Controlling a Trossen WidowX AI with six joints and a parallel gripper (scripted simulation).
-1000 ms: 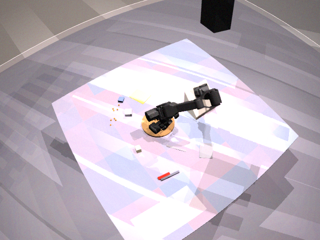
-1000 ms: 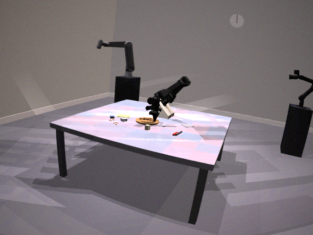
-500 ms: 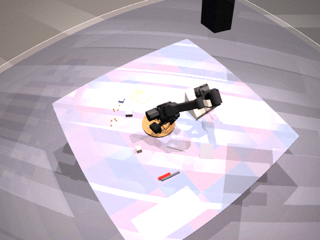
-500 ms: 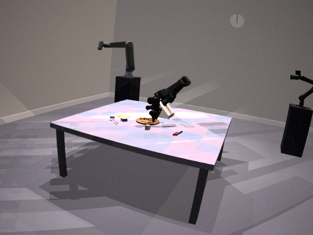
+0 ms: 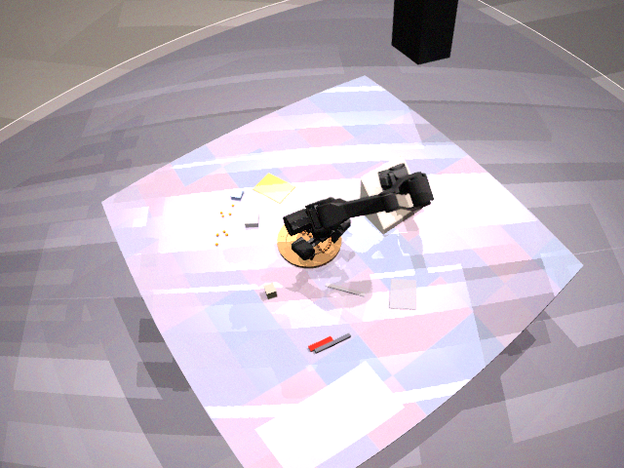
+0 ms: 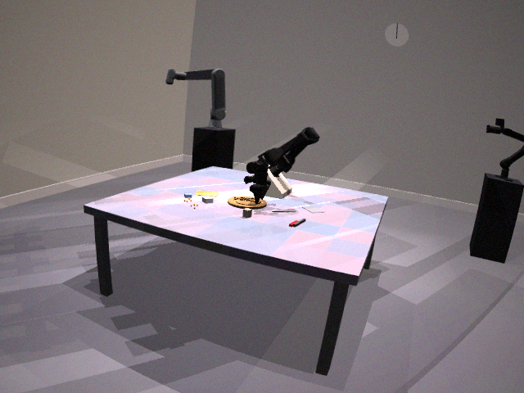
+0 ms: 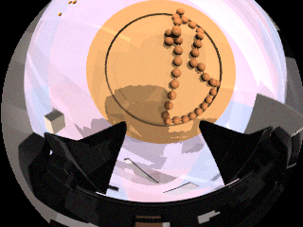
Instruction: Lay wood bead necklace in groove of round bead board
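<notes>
Right now my gripper tip is 10 mm short of the round bead board, 60 mm to the left of it and 10 mm above it. Also, from my gripper tip: cream cube 200 mm ahead, 50 mm to the left; white block 140 mm ahead, 220 mm to the right, 10 mm below; thin rod 140 mm to the left, 20 mm below.
</notes>
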